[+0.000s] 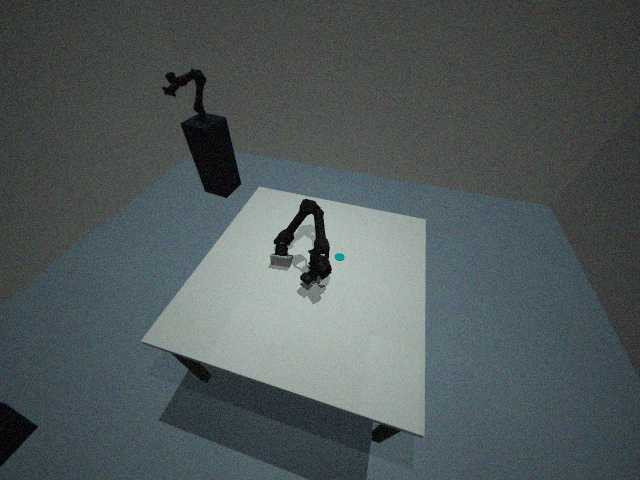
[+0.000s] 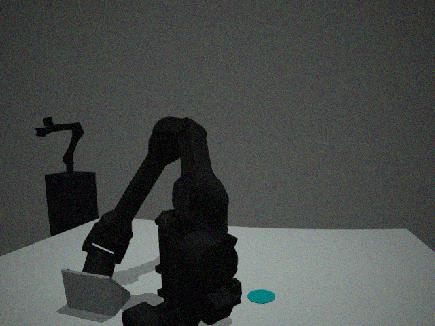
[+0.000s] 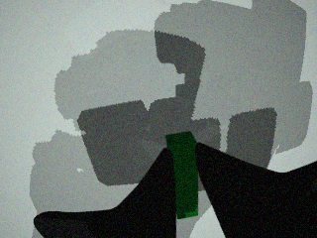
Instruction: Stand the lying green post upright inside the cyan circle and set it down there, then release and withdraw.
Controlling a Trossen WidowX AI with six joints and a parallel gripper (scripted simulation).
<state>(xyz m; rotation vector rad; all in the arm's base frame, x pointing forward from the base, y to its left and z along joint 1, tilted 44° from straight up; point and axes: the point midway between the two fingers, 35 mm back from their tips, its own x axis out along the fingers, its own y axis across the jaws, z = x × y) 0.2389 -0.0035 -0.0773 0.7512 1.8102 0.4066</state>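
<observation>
The cyan circle lies 210 mm to the left of my gripper tip, 80 mm ahead of it and 10 mm below it. Also, from my gripper tip: green post 20 mm behind, 10 mm to the left.
</observation>
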